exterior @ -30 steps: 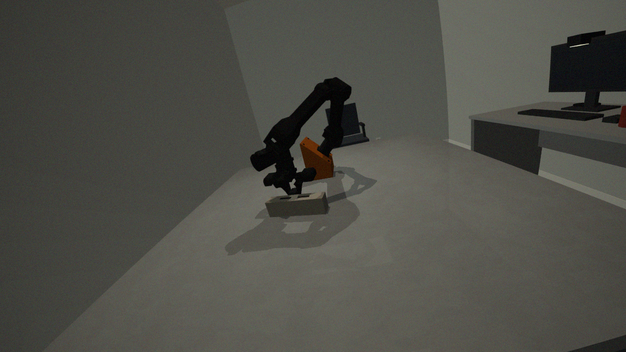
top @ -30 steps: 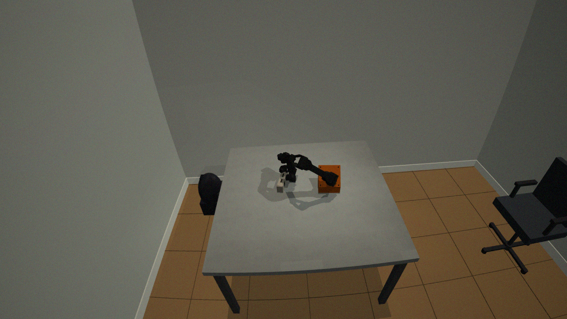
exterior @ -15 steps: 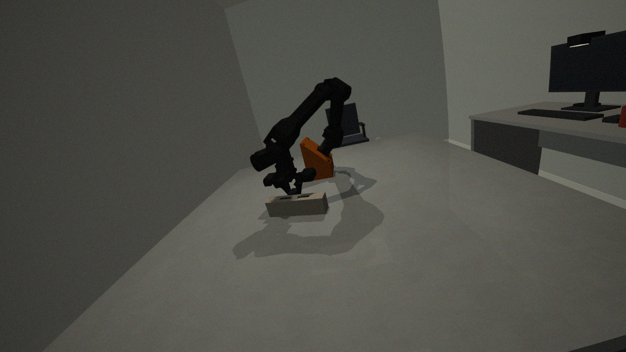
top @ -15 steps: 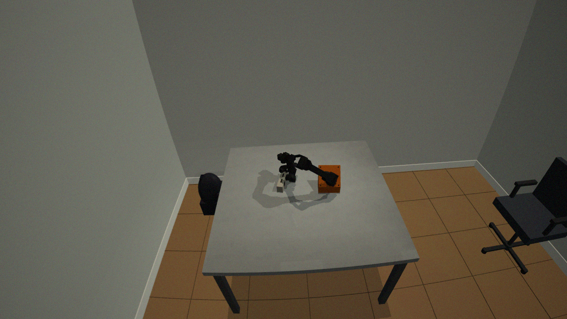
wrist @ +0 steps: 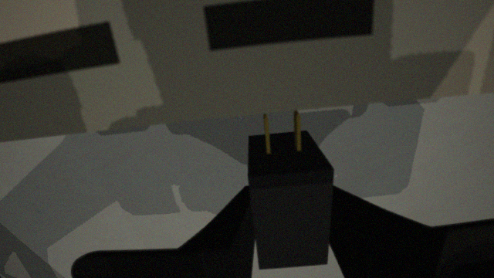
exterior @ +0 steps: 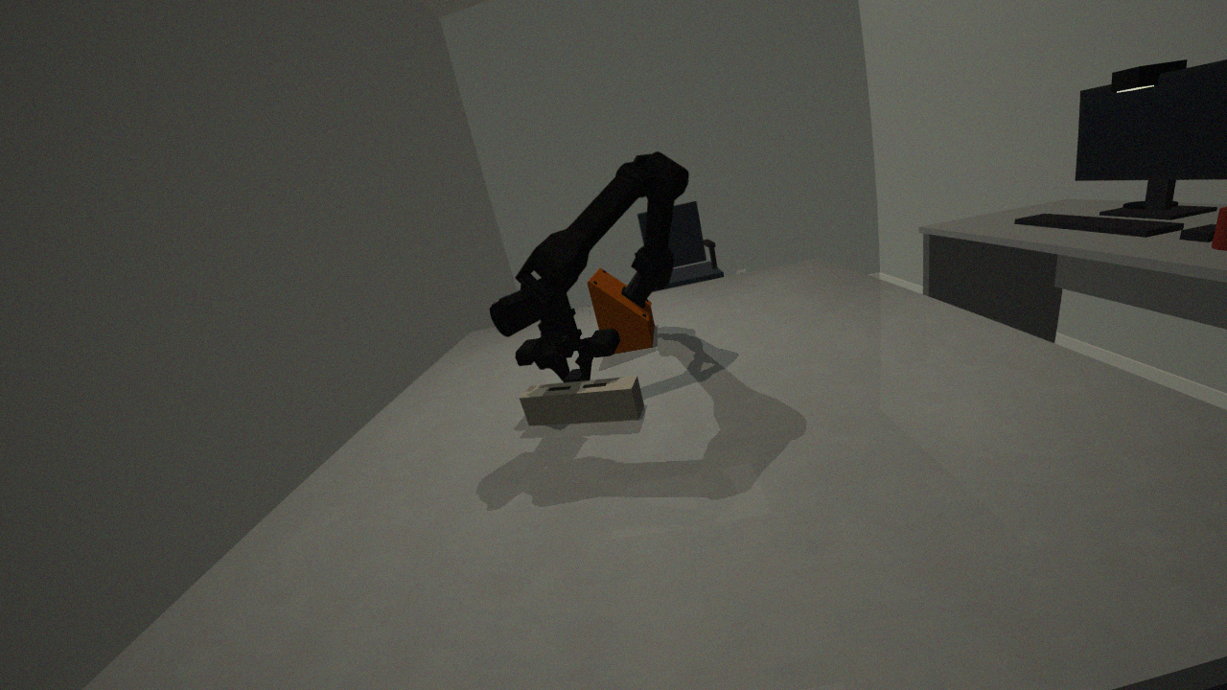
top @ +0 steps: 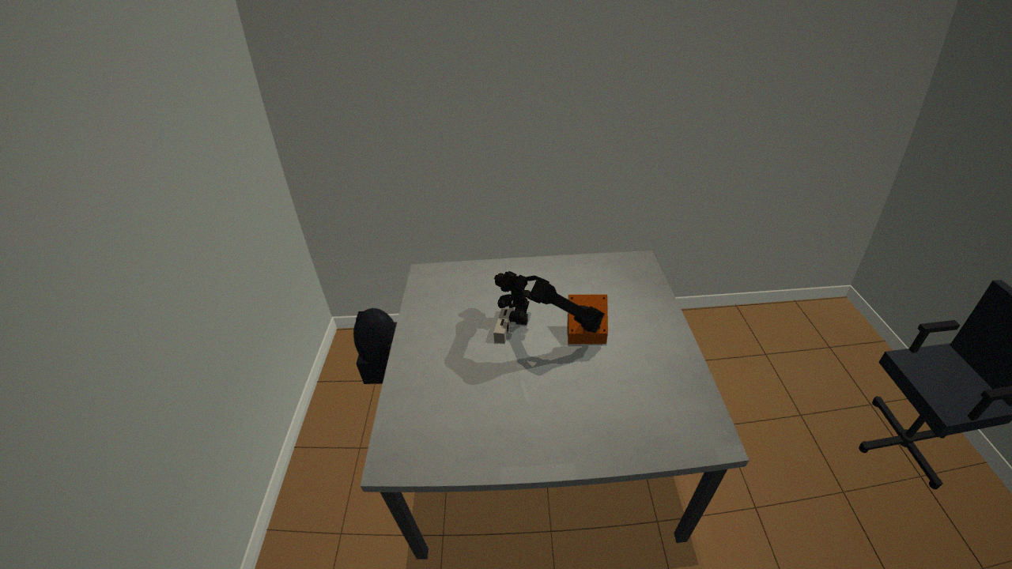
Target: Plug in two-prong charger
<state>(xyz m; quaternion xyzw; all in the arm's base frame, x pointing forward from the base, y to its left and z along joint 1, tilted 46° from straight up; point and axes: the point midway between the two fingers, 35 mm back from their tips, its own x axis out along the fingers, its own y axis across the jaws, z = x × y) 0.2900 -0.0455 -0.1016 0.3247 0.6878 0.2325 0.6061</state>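
Right now my gripper tip is 20 mm short of the two-prong charger and 10 mm below it.
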